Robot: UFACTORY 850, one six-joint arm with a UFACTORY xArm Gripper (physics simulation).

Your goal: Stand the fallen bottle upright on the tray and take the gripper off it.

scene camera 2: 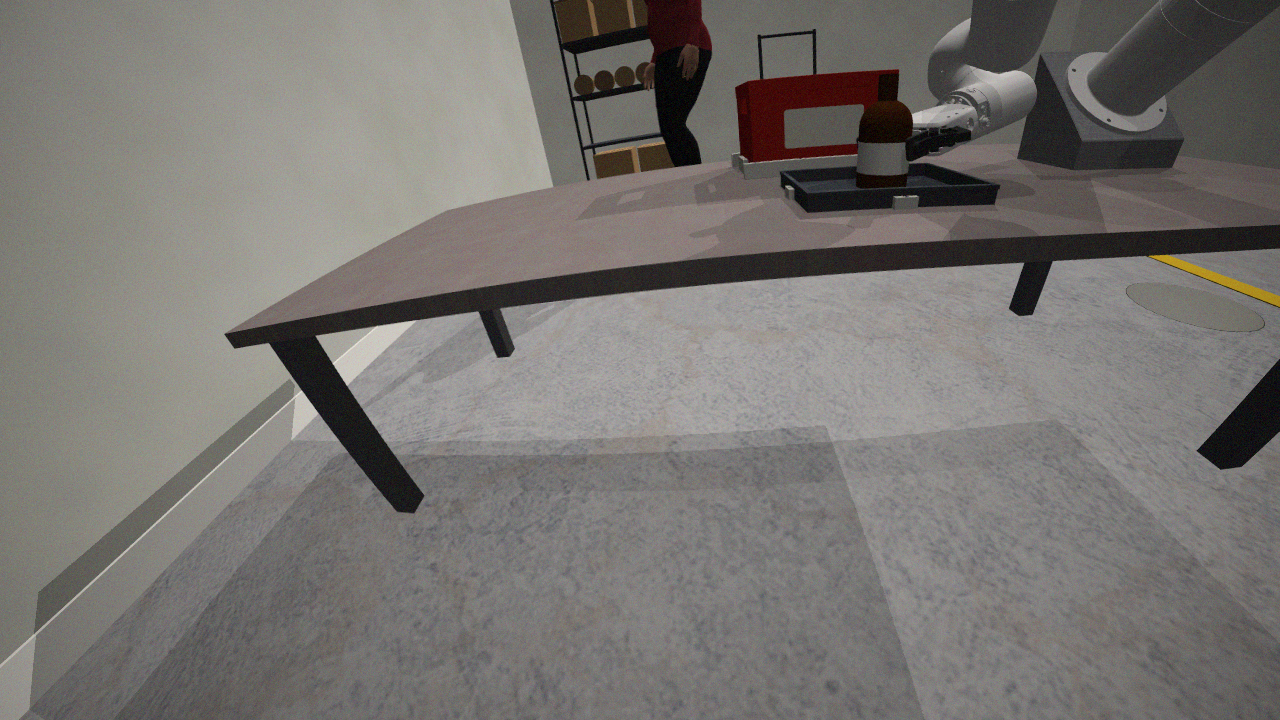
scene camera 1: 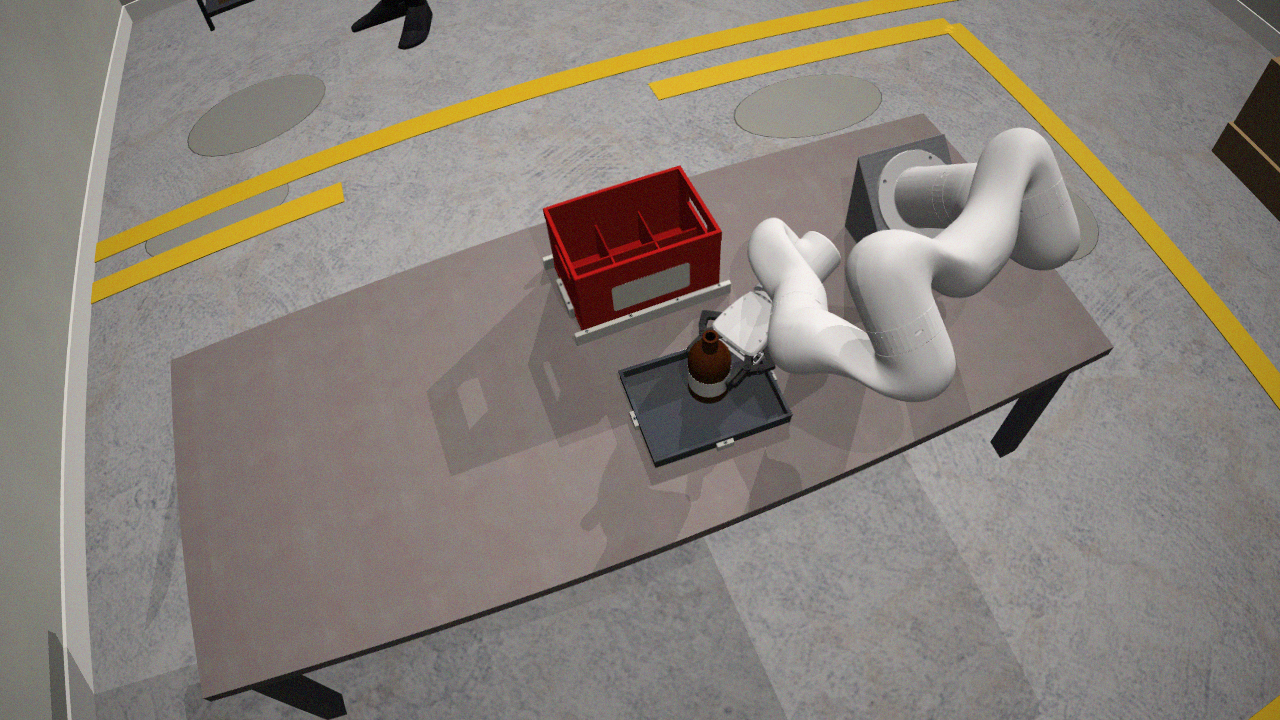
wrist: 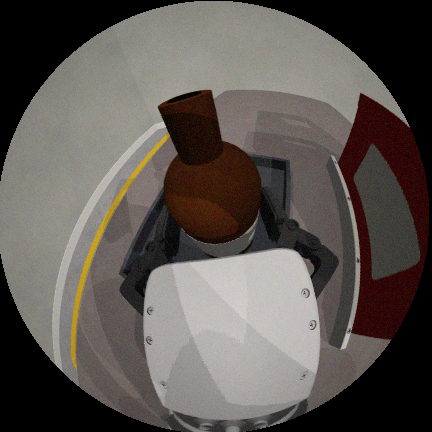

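The brown bottle [scene camera 1: 708, 361] [scene camera 2: 884, 125] [wrist: 212, 192] with a white label stands upright on the dark tray [scene camera 1: 662, 452] [scene camera 2: 850, 198] [wrist: 288, 185], towards its back edge. My gripper [scene camera 1: 723, 365] [wrist: 216, 205] is open, and its two black fingers still stand one on each side of the bottle. In the wrist view a small gap shows between the bottle and the right finger; the fingertips are partly hidden behind the bottle. In scene camera 2 the gripper reaches the bottle from the right, low over the tray.
A red crate [scene camera 1: 648, 282] [scene camera 2: 760, 120] [wrist: 405, 300] with dividers stands behind the tray, edged by pale rails [scene camera 1: 653, 313] [wrist: 356, 260]. Both stand on the brown table [scene camera 1: 313, 465] [scene camera 2: 501, 241]. A person [scene camera 2: 680, 80] and a shelf rack [scene camera 2: 611, 91] are in the background.
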